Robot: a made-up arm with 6 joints.
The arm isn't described. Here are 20 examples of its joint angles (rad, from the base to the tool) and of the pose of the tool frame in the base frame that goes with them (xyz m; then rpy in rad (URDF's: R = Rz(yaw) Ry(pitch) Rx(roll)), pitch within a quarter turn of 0, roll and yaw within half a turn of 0).
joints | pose
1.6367 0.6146 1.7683 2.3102 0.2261 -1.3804 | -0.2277 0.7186 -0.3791 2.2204 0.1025 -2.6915
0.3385 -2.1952 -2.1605 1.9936 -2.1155 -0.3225 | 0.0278 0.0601 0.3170 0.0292 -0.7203 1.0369
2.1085 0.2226 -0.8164 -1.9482 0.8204 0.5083 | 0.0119 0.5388 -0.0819 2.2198 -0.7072 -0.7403
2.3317 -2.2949 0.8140 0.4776 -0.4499 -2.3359 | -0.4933 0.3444 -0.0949 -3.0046 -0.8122 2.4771
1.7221 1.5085 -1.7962 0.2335 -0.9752 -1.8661 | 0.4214 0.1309 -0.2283 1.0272 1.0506 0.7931
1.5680 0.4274 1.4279 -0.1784 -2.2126 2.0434 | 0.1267 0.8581 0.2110 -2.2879 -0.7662 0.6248
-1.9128 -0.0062 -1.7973 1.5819 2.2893 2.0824 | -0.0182 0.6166 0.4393 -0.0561 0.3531 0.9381
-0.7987 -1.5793 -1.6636 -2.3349 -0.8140 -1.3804 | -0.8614 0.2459 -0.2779 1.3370 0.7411 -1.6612
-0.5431 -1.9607 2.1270 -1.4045 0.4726 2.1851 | -0.5207 0.2269 -0.5798 -1.6456 -0.4097 2.0020
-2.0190 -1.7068 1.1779 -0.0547 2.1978 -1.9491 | 0.1280 0.3651 -0.1816 -2.2764 -1.0028 -0.4301
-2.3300 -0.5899 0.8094 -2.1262 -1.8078 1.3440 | 0.0611 0.7275 0.3600 1.9114 -0.6408 1.3898
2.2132 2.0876 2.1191 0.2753 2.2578 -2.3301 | 0.3025 0.2802 0.0829 1.9708 0.6793 2.0109
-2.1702 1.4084 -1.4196 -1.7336 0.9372 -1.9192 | 0.7744 0.6888 0.2710 0.8840 -0.5597 2.5559
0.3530 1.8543 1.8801 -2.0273 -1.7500 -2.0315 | 0.2012 0.1753 0.9167 0.1131 -0.8493 3.0769
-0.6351 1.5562 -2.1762 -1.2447 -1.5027 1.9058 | 0.4341 0.1040 0.5357 -2.5781 -1.2259 -0.3380
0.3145 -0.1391 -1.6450 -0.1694 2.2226 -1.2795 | -0.4390 0.1207 0.0817 1.1331 -0.9081 -0.0926
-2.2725 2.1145 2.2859 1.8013 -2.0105 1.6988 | -0.2388 0.2887 -0.1115 -1.9295 -0.2425 2.0817
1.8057 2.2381 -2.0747 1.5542 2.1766 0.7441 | 0.2307 0.0705 -0.0200 -1.6733 -0.2010 -1.9896
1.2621 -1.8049 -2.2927 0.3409 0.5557 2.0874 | 0.1362 0.4465 -0.6185 -2.6583 0.1641 -1.6797
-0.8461 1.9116 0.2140 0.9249 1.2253 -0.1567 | -0.1116 0.3094 0.3670 0.5995 -0.1740 -1.0225
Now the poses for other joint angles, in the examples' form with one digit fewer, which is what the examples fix.
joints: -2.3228 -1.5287 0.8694 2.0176 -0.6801 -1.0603
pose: -0.087 0.704 0.477 -0.527 0.674 1.263
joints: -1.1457 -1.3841 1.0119 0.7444 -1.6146 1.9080
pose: -0.191 -0.105 -0.264 2.334 0.310 -0.609
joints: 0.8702 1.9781 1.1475 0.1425 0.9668 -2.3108
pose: 0.517 0.290 0.215 -1.810 0.568 -1.753
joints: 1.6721 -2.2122 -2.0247 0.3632 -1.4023 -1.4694
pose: -0.179 0.586 -0.169 -1.076 1.144 1.661
